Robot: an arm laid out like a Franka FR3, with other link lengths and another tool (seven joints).
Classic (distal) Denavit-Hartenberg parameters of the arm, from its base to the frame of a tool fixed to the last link. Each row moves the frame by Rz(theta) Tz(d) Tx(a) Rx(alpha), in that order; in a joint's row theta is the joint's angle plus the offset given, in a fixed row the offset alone. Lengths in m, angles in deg.
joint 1: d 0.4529; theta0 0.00; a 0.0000; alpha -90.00
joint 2: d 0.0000; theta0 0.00; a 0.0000; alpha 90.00
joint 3: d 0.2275; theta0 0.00; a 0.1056; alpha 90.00
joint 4: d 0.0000; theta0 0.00; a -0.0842; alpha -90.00
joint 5: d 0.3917; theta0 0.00; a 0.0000; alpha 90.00
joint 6: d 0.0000; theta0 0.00; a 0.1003; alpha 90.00
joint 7: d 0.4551; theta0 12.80; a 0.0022; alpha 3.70
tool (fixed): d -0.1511; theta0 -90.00; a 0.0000; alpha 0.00
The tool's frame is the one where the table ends.
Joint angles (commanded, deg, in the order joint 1, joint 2, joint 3, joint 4, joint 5, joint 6, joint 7), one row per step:
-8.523, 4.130, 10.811, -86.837, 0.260, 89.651, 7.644
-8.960, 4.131, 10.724, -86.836, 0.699, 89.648, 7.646
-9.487, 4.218, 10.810, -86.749, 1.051, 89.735, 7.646
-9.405, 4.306, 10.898, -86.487, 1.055, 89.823, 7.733
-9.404, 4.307, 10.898, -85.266, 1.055, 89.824, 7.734
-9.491, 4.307, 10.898, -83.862, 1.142, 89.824, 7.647
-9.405, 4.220, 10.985, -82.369, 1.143, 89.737, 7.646
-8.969, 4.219, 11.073, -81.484, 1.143, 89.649, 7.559
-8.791, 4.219, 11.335, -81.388, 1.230, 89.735, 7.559
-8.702, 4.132, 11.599, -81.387, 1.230, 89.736, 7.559
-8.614, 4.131, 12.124, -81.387, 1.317, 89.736, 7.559
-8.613, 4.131, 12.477, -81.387, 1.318, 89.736, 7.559
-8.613, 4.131, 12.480, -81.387, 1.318, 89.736, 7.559
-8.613, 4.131, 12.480, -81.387, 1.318, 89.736, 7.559
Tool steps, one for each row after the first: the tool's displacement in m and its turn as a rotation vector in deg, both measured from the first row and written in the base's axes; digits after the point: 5 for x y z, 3 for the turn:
0.00003, -0.00321, -0.00004, 0.433, 0.019, -0.533
0.00086, -0.00600, -0.00007, 0.810, -0.060, -0.983
0.00232, -0.00417, 0.00139, 0.843, -0.321, -0.905
0.00704, -0.00419, 0.01181, 0.884, -1.541, -0.913
0.01222, -0.00471, 0.02392, 1.016, -2.944, -0.922
0.01684, -0.00289, 0.03770, 1.061, -4.435, -0.754
0.01914, 0.00279, 0.04531, 1.115, -5.231, -0.147
0.01971, 0.00805, 0.04638, 1.249, -5.408, 0.291
0.01950, 0.01190, 0.04737, 1.271, -5.495, 0.644
0.01914, 0.01902, 0.04746, 1.424, -5.491, 1.256
0.01891, 0.02286, 0.04752, 1.467, -5.490, 1.608
0.01891, 0.02290, 0.04752, 1.468, -5.490, 1.611
0.01891, 0.02290, 0.04752, 1.468, -5.490, 1.611

